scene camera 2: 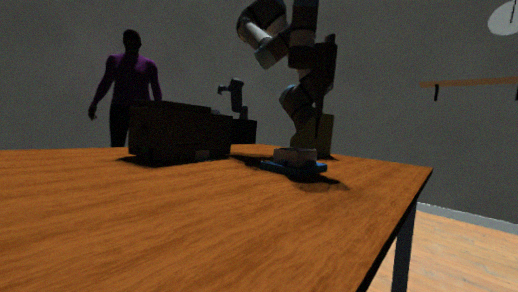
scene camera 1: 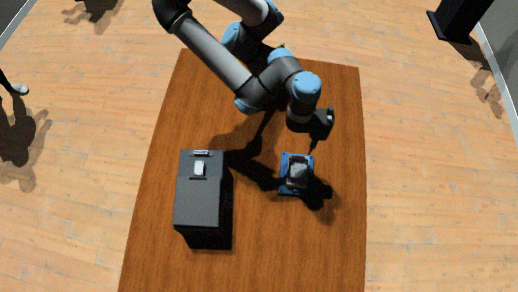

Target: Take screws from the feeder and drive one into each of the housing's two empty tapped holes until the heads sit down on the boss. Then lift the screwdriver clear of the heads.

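Observation:
The light grey housing (scene camera 1: 299, 171) (scene camera 2: 294, 157) sits in the blue fixture (scene camera 1: 286, 191) (scene camera 2: 296, 171) on the table, partly in the arm's shadow. Its tapped holes and any screw heads are too small and dark to make out. My screwdriver (scene camera 1: 311, 151) (scene camera 2: 316, 137) points down near the housing's back right corner. In scene camera 2 its tip shows a little above the housing's top edge. Whether a screw is on the tip is too small to tell. The dark screw feeder (scene camera 1: 197, 202) (scene camera 2: 175, 129) stands to the left, with a small light plate on its top.
The wooden table (scene camera 1: 280, 245) (scene camera 2: 200, 220) carries the feeder and the fixture, set apart from each other. The arm (scene camera 1: 215, 55) (scene camera 2: 302, 42) reaches in from the back. A person (scene camera 2: 131, 75) in purple stands behind the table, and another small robot (scene camera 2: 236, 95) is in the background.

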